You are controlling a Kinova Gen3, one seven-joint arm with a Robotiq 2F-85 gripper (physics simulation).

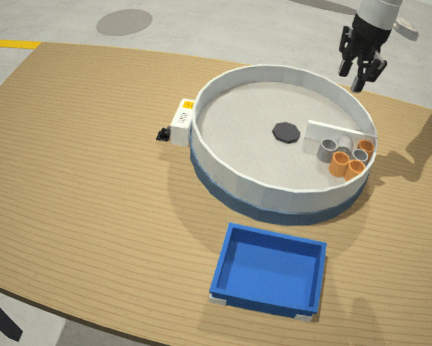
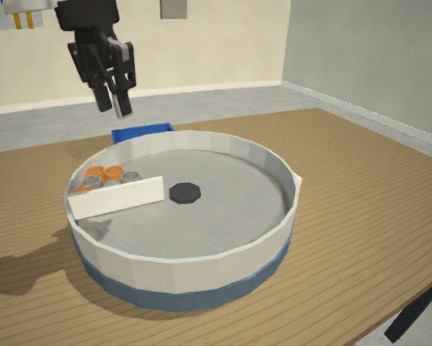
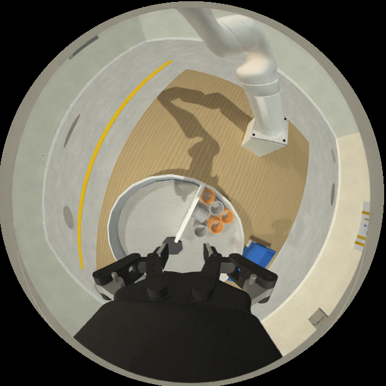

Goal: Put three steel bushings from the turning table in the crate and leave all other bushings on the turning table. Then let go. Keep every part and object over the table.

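Places are measured from the arm's base along level axes (x ahead, y left, z up), in metres.
Pixels of known places: gripper, fingertip midpoint: point(image 1: 348, 83) point(image 2: 115, 113).
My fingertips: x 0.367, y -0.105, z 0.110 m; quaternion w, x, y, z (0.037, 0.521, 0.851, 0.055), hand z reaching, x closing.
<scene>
Behind a point stands the place of what it marks.
Three grey steel bushings stand or lie on the turning table point(image 1: 250, 187) {y 0.094, x 0.523, z -0.034 m} point(image 2: 175, 272) {y -0.306, x 0.395, z -0.033 m} point(image 3: 116, 220): one upright point(image 1: 327, 151) {y -0.044, x 0.380, z -0.031 m} point(image 3: 200, 230) near the white divider's inner end, one on its side point(image 1: 345, 144) {y -0.074, x 0.339, z -0.027 m} point(image 3: 201, 215) against the divider, one upright point(image 1: 360, 155) {y -0.069, x 0.298, z -0.043 m} point(image 3: 216, 208) nearer the rim. Three orange bushings point(image 1: 339, 164) {y -0.011, x 0.352, z -0.029 m} point(image 1: 355, 170) {y -0.031, x 0.307, z -0.055 m} point(image 1: 365, 147) {y -0.104, x 0.283, z -0.047 m} stand among them. My gripper point(image 1: 350, 77) {y -0.105, x 0.367, z 0.110 m} point(image 2: 113, 106) {y -0.105, x 0.367, z 0.110 m} point(image 3: 185, 249) hangs high above the turning table's far side, fingers partly apart, with no bushing between them. The blue crate point(image 1: 265, 301) {y 0.304, x 0.454, z -0.068 m} point(image 2: 142, 132) {y 0.297, x 0.458, z -0.087 m} point(image 3: 257, 256) is empty.
The white divider point(image 1: 320, 131) {y -0.106, x 0.397, z -0.034 m} point(image 2: 117, 197) {y -0.115, x 0.346, z -0.036 m} point(image 3: 189, 214) stands upright from near the dark hub point(image 1: 286, 132) {y -0.105, x 0.472, z -0.058 m} point(image 2: 185, 193) {y -0.118, x 0.470, z -0.058 m} point(image 3: 172, 245) to the raised rim. A white box point(image 1: 181, 125) {y -0.061, x 0.701, z -0.059 m} with a yellow label adjoins the turning table. The arm's base point(image 3: 265, 141) stands on the wooden table.
</scene>
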